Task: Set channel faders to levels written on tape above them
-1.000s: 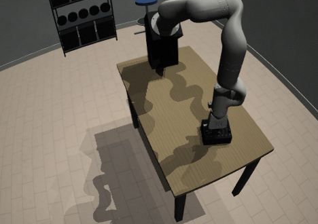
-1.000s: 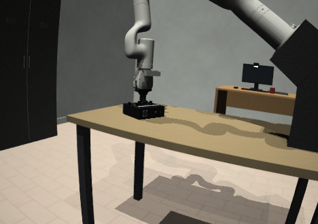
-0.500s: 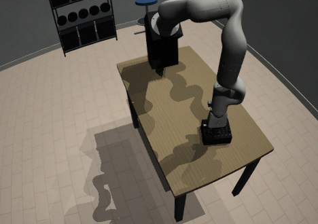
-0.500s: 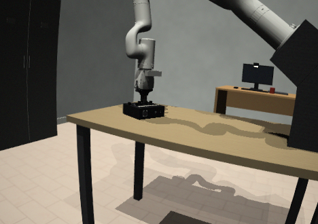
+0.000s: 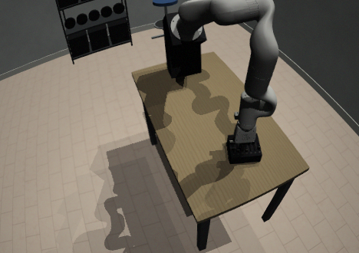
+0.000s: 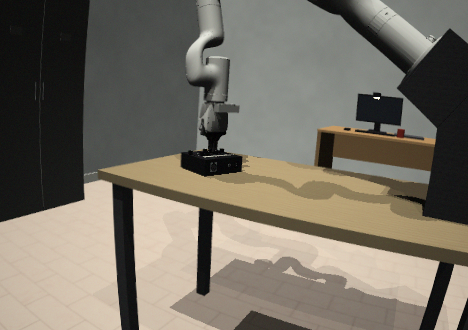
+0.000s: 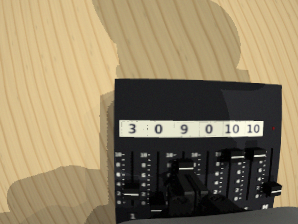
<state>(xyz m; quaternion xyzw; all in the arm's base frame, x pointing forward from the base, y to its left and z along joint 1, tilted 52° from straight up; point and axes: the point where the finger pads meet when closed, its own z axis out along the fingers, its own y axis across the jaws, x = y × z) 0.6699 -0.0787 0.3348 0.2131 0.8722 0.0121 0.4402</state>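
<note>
Right now my hand is 4 cm to the left of the fader cap, 2 cm past it and 2 cm above it. From my hand the other things lie so: master fader (7 cm to the left, 6 cm ahead, 2 cm below).
</note>
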